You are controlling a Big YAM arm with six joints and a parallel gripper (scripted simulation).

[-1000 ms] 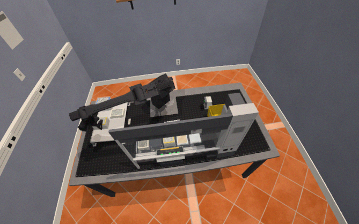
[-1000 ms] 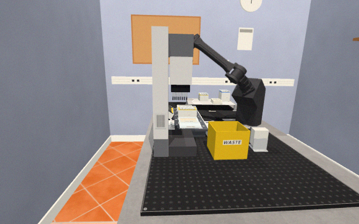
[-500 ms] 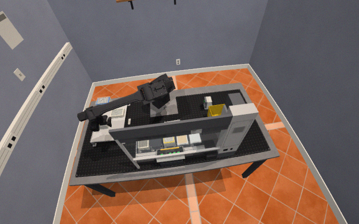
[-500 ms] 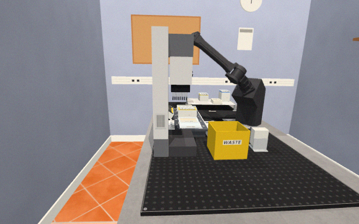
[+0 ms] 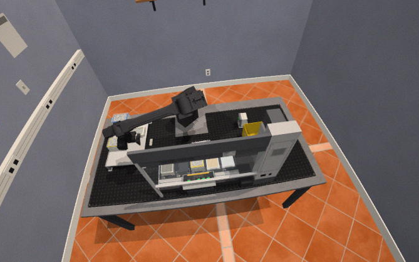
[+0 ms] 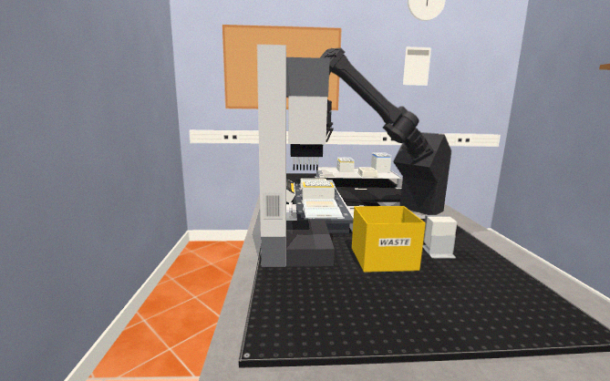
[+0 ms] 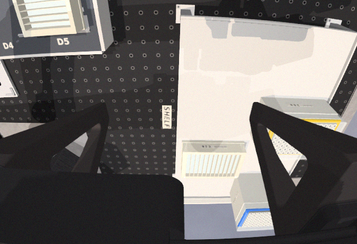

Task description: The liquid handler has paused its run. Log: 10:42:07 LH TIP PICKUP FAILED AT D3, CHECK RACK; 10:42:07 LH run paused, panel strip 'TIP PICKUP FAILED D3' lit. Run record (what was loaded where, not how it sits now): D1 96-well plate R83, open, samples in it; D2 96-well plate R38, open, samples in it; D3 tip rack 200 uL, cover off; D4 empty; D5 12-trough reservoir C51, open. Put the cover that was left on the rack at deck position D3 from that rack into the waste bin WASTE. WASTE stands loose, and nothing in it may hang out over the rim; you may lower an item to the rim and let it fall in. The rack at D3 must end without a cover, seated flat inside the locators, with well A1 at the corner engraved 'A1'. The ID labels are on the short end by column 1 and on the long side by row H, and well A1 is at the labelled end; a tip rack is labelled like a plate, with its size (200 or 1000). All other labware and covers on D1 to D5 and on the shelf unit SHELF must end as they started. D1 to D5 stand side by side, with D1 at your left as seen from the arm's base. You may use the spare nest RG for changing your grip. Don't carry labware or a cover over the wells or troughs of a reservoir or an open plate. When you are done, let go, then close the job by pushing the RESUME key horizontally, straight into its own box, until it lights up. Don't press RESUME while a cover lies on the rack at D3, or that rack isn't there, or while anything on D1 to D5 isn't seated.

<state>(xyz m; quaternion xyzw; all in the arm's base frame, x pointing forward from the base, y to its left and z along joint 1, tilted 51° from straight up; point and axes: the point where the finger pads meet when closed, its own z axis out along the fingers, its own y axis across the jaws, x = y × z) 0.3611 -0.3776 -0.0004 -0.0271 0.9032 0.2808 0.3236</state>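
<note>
My gripper is now 390 mm to the right of the clear cover, 150 mm above it and 40 mm past it. The rest, counted from my hand: shelf unit: 200 mm below, 190 mm to the right, 160 mm behind; then RG nest: 390 mm to the left, 260 mm below, 210 mm behind; then trough reservoir: 200 mm below, 190 mm to the left, 20 mm ahead.
</note>
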